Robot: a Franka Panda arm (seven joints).
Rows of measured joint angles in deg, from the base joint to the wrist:
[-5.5, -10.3, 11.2, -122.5, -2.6, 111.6, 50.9]
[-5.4, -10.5, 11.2, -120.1, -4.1, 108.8, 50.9]
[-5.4, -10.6, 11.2, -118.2, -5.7, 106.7, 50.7]
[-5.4, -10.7, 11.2, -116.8, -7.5, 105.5, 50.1]
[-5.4, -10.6, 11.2, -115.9, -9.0, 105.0, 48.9]
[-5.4, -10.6, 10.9, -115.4, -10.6, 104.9, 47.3]
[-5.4, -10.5, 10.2, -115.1, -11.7, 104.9, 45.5]
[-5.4, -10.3, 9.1, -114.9, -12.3, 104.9, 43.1]
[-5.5, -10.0, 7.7, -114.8, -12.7, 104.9, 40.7]
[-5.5, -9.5, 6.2, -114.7, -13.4, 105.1, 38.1]
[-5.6, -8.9, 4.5, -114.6, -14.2, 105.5, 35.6]
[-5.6, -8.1, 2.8, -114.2, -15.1, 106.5, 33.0]
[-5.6, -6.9, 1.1, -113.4, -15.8, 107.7, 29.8]
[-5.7, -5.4, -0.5, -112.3, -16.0, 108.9, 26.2]
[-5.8, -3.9, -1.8, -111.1, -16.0, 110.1, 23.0]
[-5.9, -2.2, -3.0, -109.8, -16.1, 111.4, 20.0]
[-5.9, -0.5, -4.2, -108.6, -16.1, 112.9, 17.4]
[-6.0, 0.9, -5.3, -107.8, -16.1, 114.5, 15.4]
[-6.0, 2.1, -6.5, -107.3, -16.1, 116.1, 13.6]
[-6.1, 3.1, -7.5, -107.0, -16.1, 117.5, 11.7]
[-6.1, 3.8, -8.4, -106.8, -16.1, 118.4, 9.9]
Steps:
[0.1, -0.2, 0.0, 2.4, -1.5, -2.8, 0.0]
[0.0, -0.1, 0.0, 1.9, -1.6, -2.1, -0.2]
[0.0, -0.1, 0.0, 1.4, -1.8, -1.2, -0.6]
[0.0, 0.1, 0.0, 0.9, -1.5, -0.5, -1.2]
[0.0, 0.0, -0.3, 0.5, -1.6, -0.1, -1.6]
[0.0, 0.1, -0.7, 0.3, -1.1, 0.0, -1.8]
[0.0, 0.2, -1.1, 0.2, -0.6, 0.0, -2.4]
[-0.1, 0.3, -1.4, 0.1, -0.4, 0.0, -2.4]
[0.0, 0.5, -1.5, 0.1, -0.7, 0.2, -2.6]
[-0.1, 0.6, -1.7, 0.1, -0.8, 0.4, -2.5]
[0.0, 0.8, -1.7, 0.4, -0.9, 1.0, -2.6]
[0.0, 1.2, -1.7, 0.8, -0.7, 1.2, -3.2]
[-0.1, 1.5, -1.6, 1.1, -0.2, 1.2, -3.6]
[-0.1, 1.5, -1.3, 1.2, 0.0, 1.2, -3.2]
[-0.1, 1.7, -1.2, 1.3, -0.1, 1.3, -3.0]
[0.0, 1.7, -1.2, 1.2, 0.0, 1.5, -2.6]
[-0.1, 1.4, -1.1, 0.8, 0.0, 1.6, -2.0]
[0.0, 1.2, -1.2, 0.5, 0.0, 1.6, -1.8]
[-0.1, 1.0, -1.0, 0.3, 0.0, 1.4, -1.9]
[0.0, 0.7, -0.9, 0.2, 0.0, 0.9, -1.8]

